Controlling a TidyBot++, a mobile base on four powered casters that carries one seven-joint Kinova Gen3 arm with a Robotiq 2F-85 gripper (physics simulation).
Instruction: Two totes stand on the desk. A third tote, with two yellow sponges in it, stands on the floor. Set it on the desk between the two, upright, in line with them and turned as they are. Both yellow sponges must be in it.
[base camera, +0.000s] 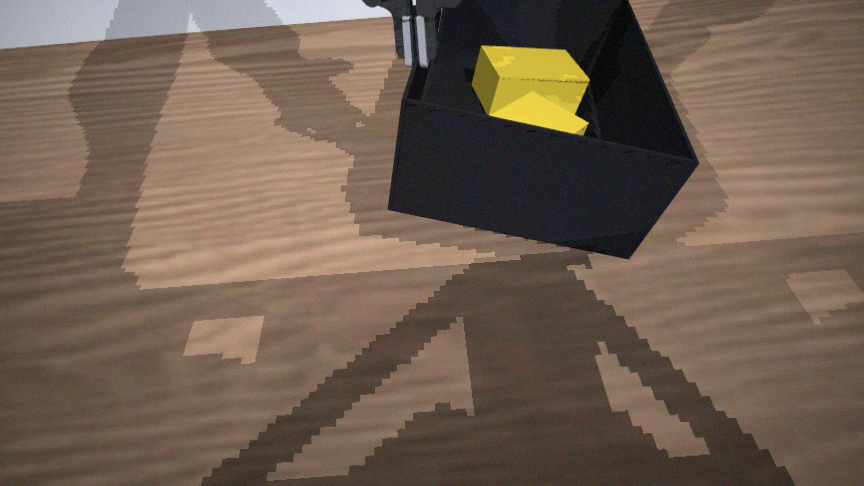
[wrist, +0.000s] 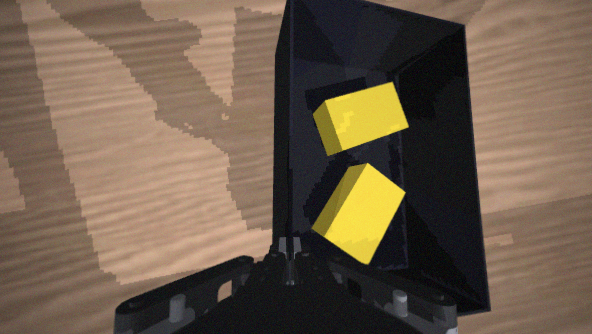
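The black tote (base camera: 513, 175) (wrist: 440, 165) hangs tilted from its left wall, its right side lower. Its left side is off the floor; whether its lower right edge touches the floor I cannot tell. A yellow sponge (base camera: 534, 63) (wrist: 372, 115) lies in its far part. Another yellow sponge (base camera: 534, 114) (wrist: 365, 215) lies nearer, partly hidden by the front wall in the base camera view. My gripper (base camera: 415, 60) (wrist: 289, 249) is shut on the top of the tote's left wall. The desk and its two totes do not show in either view.
The wood-grained floor (base camera: 241, 241) (wrist: 150, 200) extends around the tote, with large dark shadows across it. A pale grey surface (base camera: 48, 21) borders the floor at the upper left of the base camera view.
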